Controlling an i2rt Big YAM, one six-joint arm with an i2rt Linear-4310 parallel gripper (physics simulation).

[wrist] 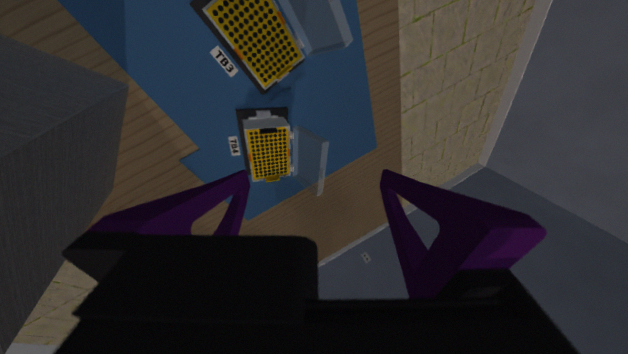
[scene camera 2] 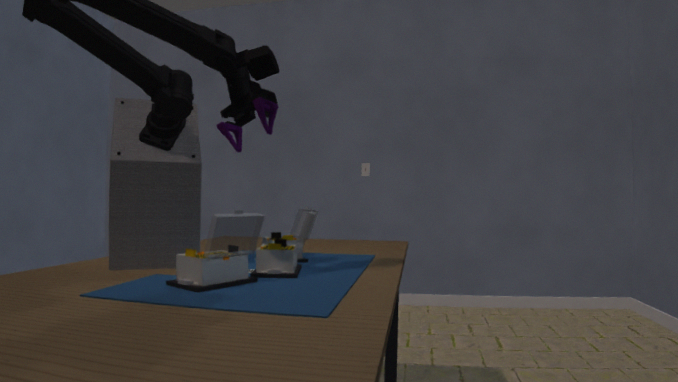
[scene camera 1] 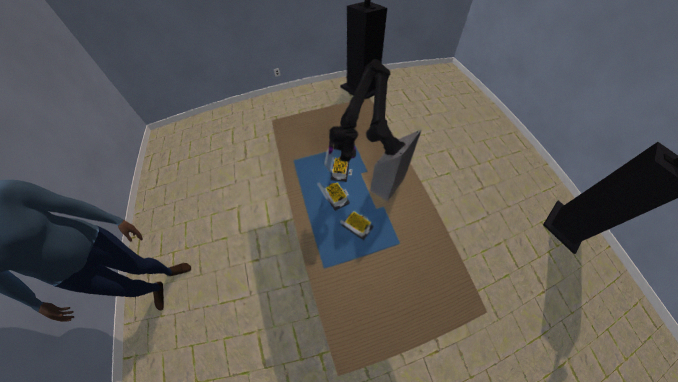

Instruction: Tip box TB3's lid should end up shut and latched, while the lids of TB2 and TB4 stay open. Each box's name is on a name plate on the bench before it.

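Places are measured from the arm's base along level axes (x left, y back, z up), in metres.
Pixels of known places: gripper, fingertip midpoint: (wrist: pixel 314 177) (scene camera 2: pixel 253 143) (scene camera 1: pixel 337 156); arm's base, link origin: (scene camera 2: pixel 162 131) (scene camera 1: pixel 395 149).
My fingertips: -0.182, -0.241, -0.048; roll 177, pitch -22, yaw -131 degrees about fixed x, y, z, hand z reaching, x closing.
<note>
Ahead of a thing's pixels: the offset from my fingertips to its top centre, as dx, dy, dz. "pt": to the spot under its first point. Level surfaces: height alone.
TB3 @(+0.053, -0.061, -0.227) (scene camera 1: pixel 336 192) (scene camera 2: pixel 276 260) (wrist: pixel 256 42) is the middle white box with a yellow rack; its clear lid @(pt +0.012, -0.129, -0.196) (wrist: pixel 322 22) stands open on the far side from its name plate @(pt +0.065, +0.005, -0.299) (wrist: pixel 224 61). TB4 @(-0.087, +0.080, -0.227) (scene camera 1: pixel 340 166) (wrist: pixel 268 152) is at the mat's far end, and its lid @(pt -0.139, +0.029, -0.199) (wrist: pixel 310 160) is open. TB2 (scene camera 1: pixel 358 223) (scene camera 2: pixel 212 270) is nearest in scene camera 2, with its lid (scene camera 2: pixel 237 232) raised; it does not show in the wrist view. My gripper (scene camera 1: pixel 342 150) (scene camera 2: pixel 254 141) (wrist: pixel 314 177) is open and empty, high above the mat's TB4 end. In scene camera 2 the farther lids overlap.
The boxes stand on a blue mat @(dz -0.301) (scene camera 1: pixel 325 252) (scene camera 2: pixel 310 300) on a wooden bench @(dz -0.304) (scene camera 1: pixel 400 320) (scene camera 2: pixel 150 345). A grey arm mount (scene camera 1: pixel 395 167) (scene camera 2: pixel 155 215) stands beside the mat. A person (scene camera 1: pixel 45 235) stands past the bench's lid side in scene camera 1.
</note>
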